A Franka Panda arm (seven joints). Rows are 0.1 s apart.
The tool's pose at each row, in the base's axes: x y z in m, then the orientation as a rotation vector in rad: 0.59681, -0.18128, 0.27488, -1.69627, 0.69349, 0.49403; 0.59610, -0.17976, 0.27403, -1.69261, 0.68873, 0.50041; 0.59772, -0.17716, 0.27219, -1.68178, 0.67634, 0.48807; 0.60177, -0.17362, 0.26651, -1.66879, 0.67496, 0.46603; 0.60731, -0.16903, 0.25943, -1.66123, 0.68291, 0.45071; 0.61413, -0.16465, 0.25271, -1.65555, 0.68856, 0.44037; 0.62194, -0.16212, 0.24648, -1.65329, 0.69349, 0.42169; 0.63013, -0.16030, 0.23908, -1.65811, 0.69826, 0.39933; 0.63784, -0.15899, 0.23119, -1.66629, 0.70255, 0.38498; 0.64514, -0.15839, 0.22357, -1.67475, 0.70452, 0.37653
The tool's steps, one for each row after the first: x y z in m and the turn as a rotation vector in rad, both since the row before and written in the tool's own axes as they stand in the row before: -0.00025, 0.00087, 0.00165, 0.00083, -0.00762, 0.00072; 0.00193, -0.00015, 0.00300, 0.01403, -0.00367, -0.01346; 0.00607, 0.00098, 0.00483, 0.01970, 0.00754, -0.01110; 0.00785, 0.00108, 0.00626, 0.01245, 0.01096, -0.00200; 0.00855, 0.00009, 0.00615, 0.00890, 0.00741, -0.00107; 0.00930, -0.00068, 0.00439, 0.00874, 0.01294, -0.00663; 0.01041, 0.00012, 0.00410, 0.00353, 0.01727, -0.00987; 0.01038, 0.00096, 0.00383, -0.00245, 0.01342, -0.00635; 0.01002, 0.00113, 0.00317, -0.00478, 0.00869, -0.00472
